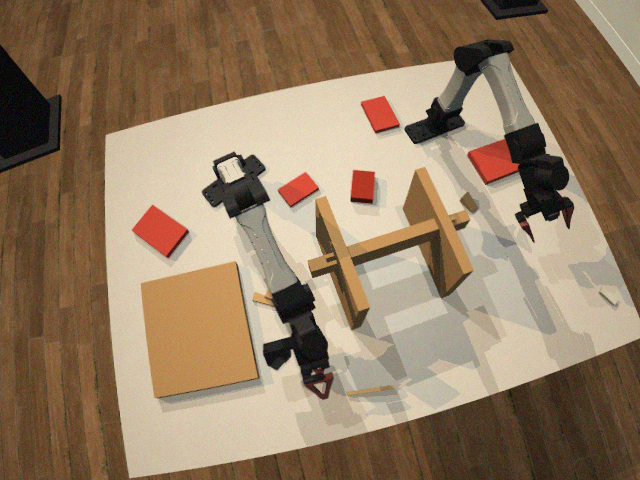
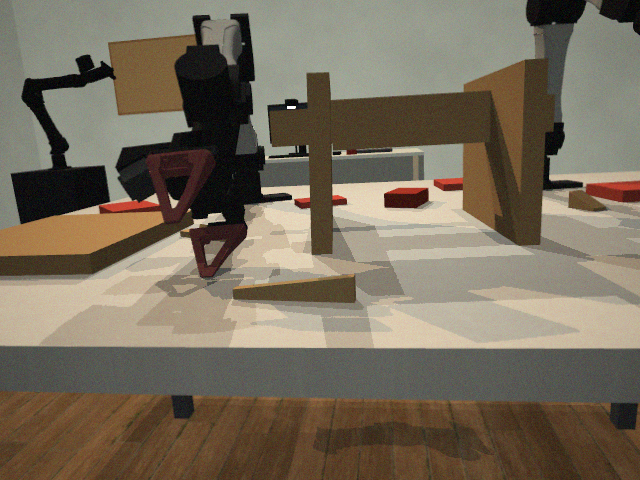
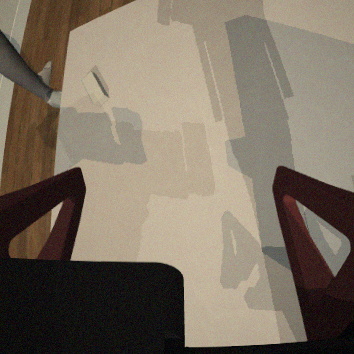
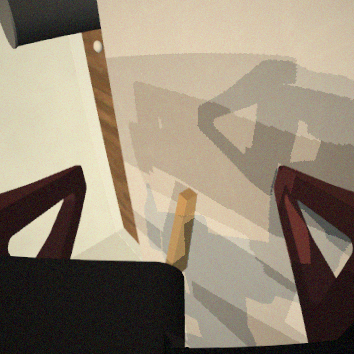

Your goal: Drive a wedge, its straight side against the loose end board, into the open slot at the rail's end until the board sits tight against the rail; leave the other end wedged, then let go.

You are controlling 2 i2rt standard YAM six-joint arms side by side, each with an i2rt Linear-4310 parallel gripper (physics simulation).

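A wooden rail passes through two upright end boards, the left one and the right one. Dark slots show at both rail ends; I cannot tell which board is loose. A wedge lies on the near table, and wooden pieces lie partly hidden beneath the right arm. My right gripper is open, above the table left of the near wedge. My left gripper is open and empty, above the table at the right.
A large square wooden board lies at the left. Several red blocks lie behind and beside the frame. A small wooden block lies right of the frame, and a pale piece near the right edge.
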